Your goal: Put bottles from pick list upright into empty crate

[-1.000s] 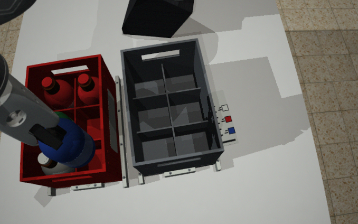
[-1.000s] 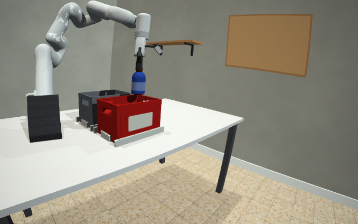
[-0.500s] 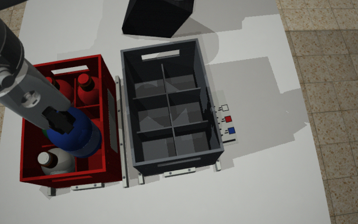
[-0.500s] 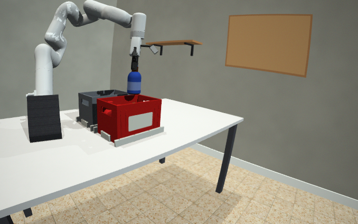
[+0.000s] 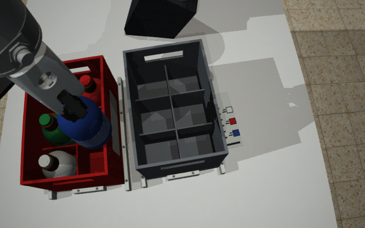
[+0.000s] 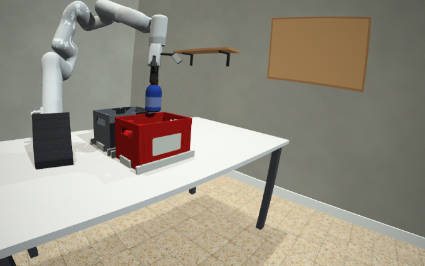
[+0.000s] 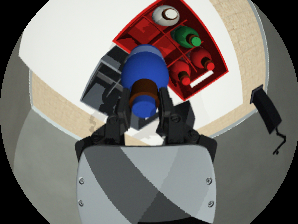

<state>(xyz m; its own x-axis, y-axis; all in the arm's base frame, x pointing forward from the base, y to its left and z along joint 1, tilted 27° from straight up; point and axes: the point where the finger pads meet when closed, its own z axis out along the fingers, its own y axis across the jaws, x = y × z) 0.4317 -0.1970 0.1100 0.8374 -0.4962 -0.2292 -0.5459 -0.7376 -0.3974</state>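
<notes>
My gripper is now 70 mm above the blue bottle. The rest, counted from my hand: grey crate (250 mm below, 140 mm to the left, 90 mm behind); white-label bottle (250 mm below, 110 mm to the right, 70 mm ahead); green bottle (250 mm below, 130 mm to the right, 20 mm behind).
</notes>
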